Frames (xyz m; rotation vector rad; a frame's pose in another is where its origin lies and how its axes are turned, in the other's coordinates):
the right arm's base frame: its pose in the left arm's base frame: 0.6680 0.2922 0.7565 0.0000 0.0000 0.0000
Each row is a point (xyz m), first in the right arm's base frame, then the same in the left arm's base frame.
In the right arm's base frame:
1: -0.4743 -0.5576 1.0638
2: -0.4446 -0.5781 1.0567
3: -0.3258 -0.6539 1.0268
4: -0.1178 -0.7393 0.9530
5: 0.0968 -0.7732 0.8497
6: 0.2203 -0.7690 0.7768
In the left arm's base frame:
1: 0.1937 -0.2654 1.8203
2: 0.2234 -0.2859 1.8132
3: 0.3422 -0.3617 1.7833
4: 0.5502 -0.4471 1.7095
5: 0.7648 -0.4810 1.6062
6: 0.8883 -0.4768 1.5333

